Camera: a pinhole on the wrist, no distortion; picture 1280 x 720 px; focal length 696.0 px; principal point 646.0 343.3 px. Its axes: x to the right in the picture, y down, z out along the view. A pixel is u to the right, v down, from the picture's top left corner.
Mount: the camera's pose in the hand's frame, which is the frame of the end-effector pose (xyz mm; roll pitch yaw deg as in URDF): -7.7 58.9 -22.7 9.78 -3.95 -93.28
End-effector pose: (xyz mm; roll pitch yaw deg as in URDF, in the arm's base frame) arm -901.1 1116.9 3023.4 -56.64 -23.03 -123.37
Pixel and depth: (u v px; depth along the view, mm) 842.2 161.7 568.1
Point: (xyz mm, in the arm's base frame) -359.4 1197.1 3225.3
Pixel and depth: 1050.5 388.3 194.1
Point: -749.6 1115.6 3130.2
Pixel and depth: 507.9 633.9 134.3
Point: -793.1 1009.9 3021.3
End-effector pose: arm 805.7 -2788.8 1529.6 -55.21 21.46 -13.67
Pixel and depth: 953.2 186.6 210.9
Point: 795.1 -2640.6 1673.2
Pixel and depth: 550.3 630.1 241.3
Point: 927.1 -2562.3 1551.0
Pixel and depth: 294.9 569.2 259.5
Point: 903.6 -2491.0 1484.1
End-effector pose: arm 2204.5 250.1 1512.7 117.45 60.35 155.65
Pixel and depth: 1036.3 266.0 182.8
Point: 2365.1 319.7 1519.2
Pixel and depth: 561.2 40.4 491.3
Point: 2559.8 582.4 1747.3
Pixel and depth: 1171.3 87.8 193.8
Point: 2414.1 282.1 1547.5
